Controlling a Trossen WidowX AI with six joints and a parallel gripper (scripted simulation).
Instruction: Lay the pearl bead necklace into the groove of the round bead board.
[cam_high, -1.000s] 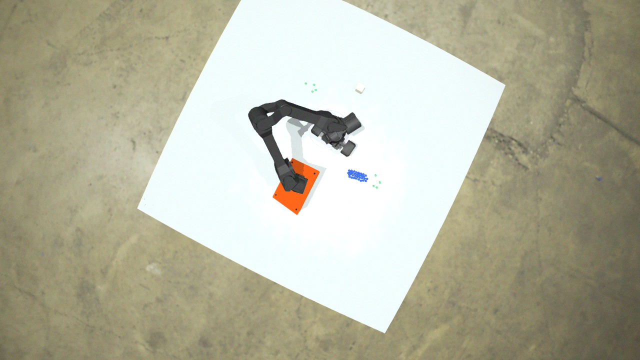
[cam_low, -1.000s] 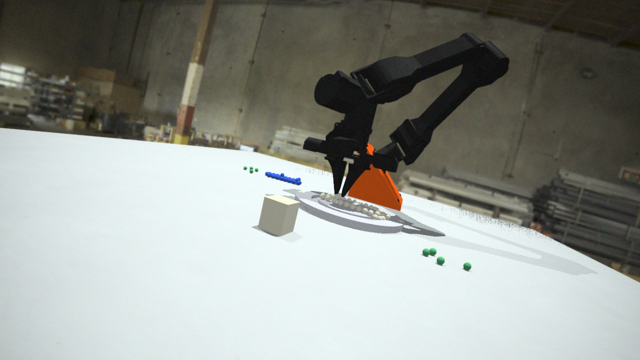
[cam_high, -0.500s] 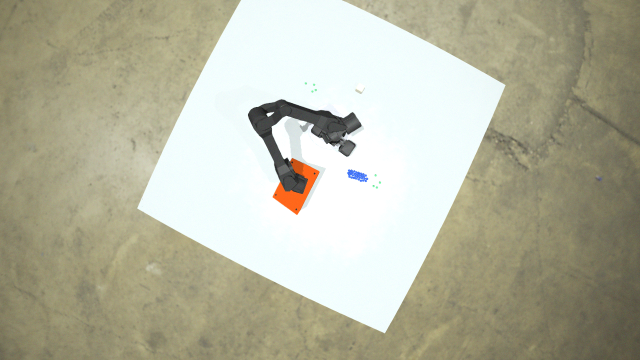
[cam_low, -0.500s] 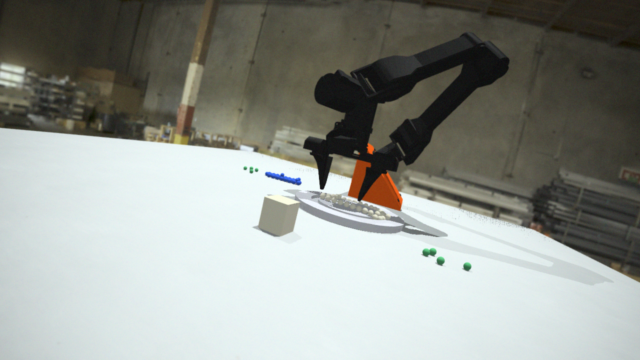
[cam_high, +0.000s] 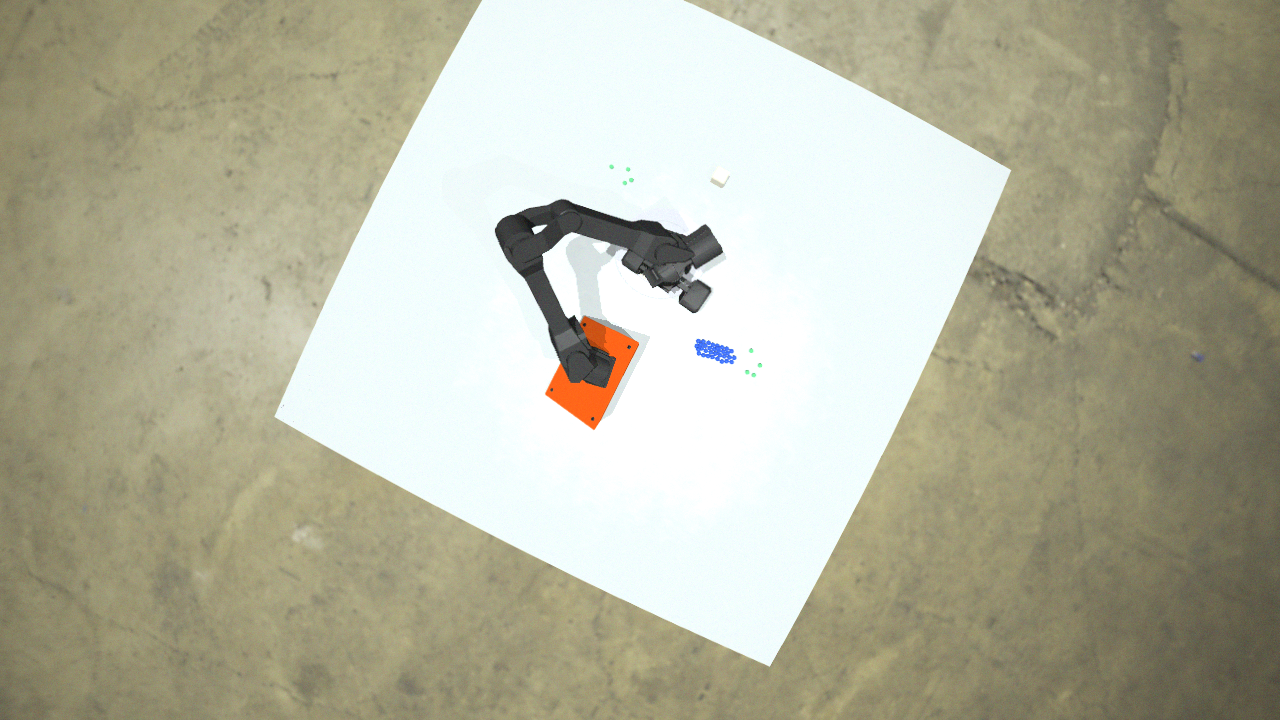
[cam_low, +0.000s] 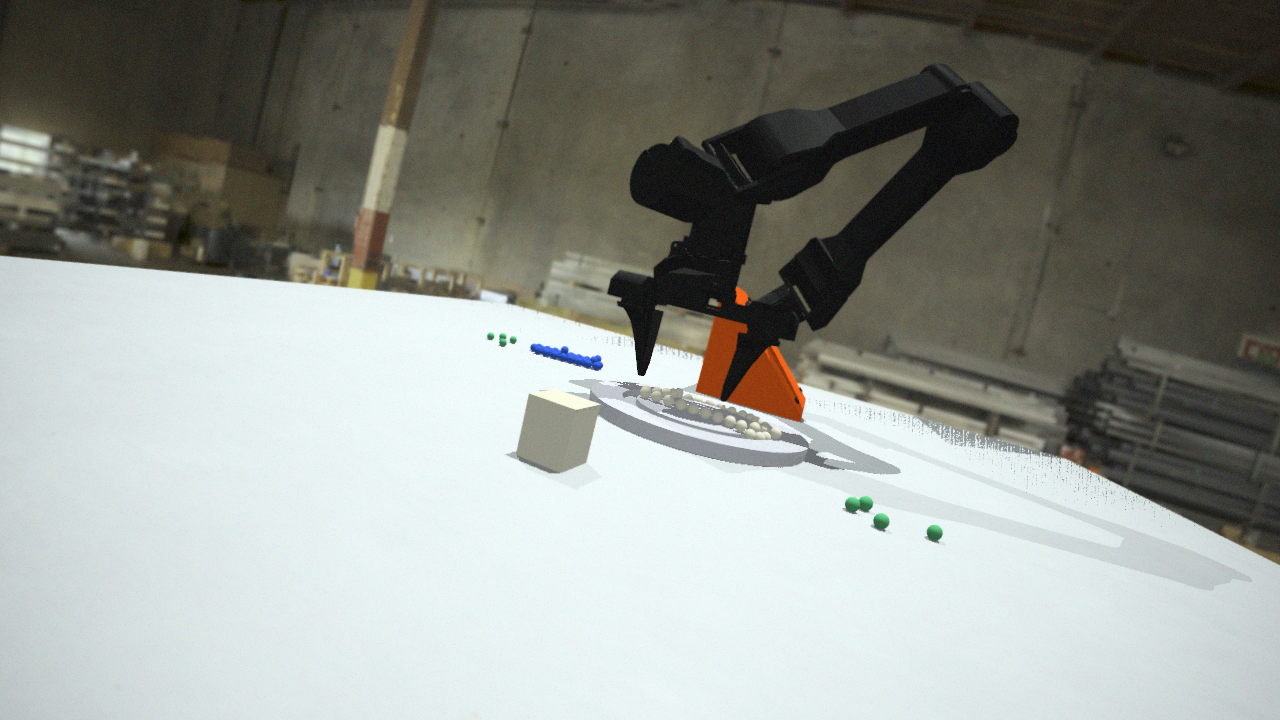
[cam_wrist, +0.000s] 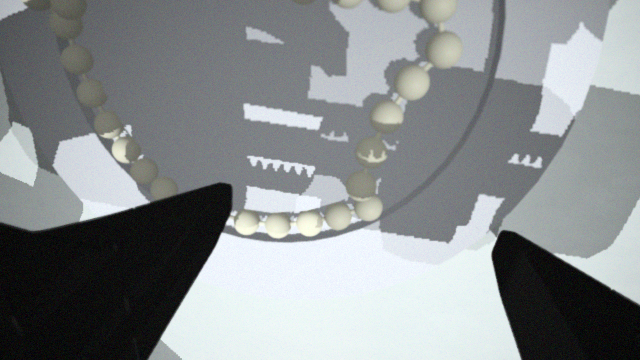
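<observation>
Right now the round bead board is 60 mm ahead of my gripper tip, 30 mm to the left of it and 10 mm below it. From my gripper tip the other things lie so: cream cube: 260 mm ahead, 40 mm to the right.
</observation>
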